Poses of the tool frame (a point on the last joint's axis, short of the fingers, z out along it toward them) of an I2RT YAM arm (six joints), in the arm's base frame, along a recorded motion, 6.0 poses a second.
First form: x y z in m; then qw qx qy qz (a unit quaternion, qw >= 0).
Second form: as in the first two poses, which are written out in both.
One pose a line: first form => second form
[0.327 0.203 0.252 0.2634 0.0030 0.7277 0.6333] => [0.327 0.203 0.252 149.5 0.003 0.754 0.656]
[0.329 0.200 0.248 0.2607 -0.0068 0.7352 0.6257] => [0.329 0.200 0.248 149.8 -0.007 0.762 0.648]
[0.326 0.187 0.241 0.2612 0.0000 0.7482 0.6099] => [0.326 0.187 0.241 149.7 0.000 0.775 0.632]
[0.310 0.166 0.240 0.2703 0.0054 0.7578 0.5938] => [0.310 0.166 0.240 148.6 0.006 0.787 0.617]
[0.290 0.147 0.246 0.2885 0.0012 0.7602 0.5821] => [0.290 0.147 0.246 146.5 0.001 0.794 0.608]
